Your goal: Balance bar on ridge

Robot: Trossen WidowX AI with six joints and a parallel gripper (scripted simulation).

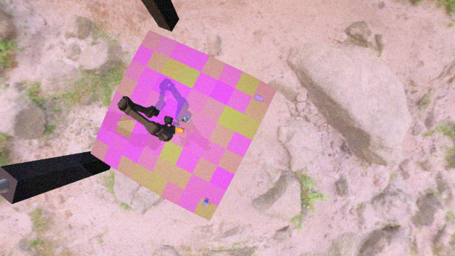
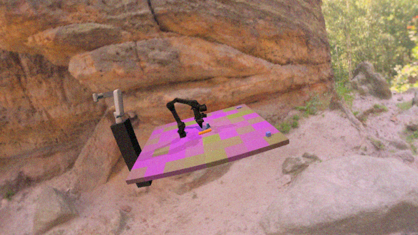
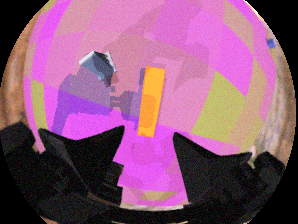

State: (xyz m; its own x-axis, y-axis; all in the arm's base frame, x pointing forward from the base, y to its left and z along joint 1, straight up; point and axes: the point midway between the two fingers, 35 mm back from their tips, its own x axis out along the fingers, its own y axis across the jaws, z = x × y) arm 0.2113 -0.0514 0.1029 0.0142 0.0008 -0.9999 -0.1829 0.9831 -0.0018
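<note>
Now: the orange bar 2 cm ahead of my gripper tip, 1 cm to the left of it and 6 cm below it. Round my gripper tip: small purple block (53 cm ahead, 55 cm to the left, 6 cm below); small blue cube (53 cm ahead, 45 cm to the right, 5 cm below).
</note>
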